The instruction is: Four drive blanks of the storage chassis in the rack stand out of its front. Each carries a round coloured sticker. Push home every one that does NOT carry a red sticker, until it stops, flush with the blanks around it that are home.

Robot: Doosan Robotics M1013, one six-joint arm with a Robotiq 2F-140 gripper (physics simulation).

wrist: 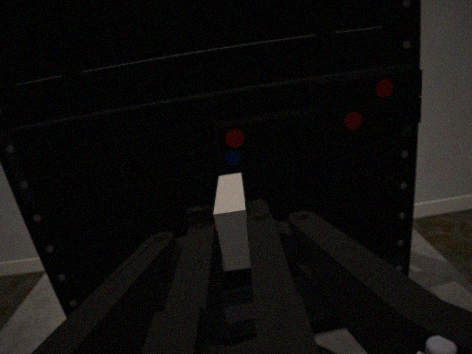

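Note:
The storage chassis is a very dark front in the rack, and its blank edges barely show. A red sticker is near the middle of the wrist view, with a blue sticker directly below it. Two more red stickers, one to the right and one at the upper right, show near the rack's right side. How far each blank stands out is too dark to tell. My gripper is shut, with its pale fingertips together and nothing between them. It is apart from the chassis, and its tip appears just below the blue sticker.
The rack's right post and left post carry rows of round holes. A grey wall stands behind, with a pale skirting board. Pale floor shows at the lower right. A small white rounded part is at the bottom right.

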